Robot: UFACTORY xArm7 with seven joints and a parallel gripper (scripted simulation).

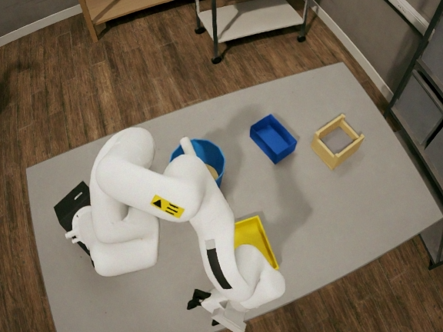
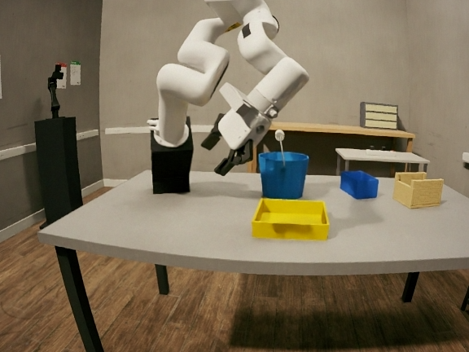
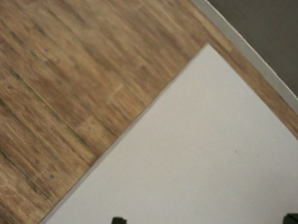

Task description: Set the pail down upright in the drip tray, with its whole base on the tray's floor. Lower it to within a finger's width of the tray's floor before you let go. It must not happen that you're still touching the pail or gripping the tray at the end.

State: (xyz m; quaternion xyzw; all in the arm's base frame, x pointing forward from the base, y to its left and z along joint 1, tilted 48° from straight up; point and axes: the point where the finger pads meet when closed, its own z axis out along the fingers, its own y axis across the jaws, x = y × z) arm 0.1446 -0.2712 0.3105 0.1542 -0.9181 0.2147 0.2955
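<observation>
The handle lies 26 cm ahead of my hand, 45 cm to the left of it and 3 cm below it. The rest, counted from my hand: yellow drip tray: 22 cm ahead, 13 cm to the left, 22 cm below; then tan wooden crate: 80 cm ahead, 25 cm to the left, 18 cm below.
</observation>
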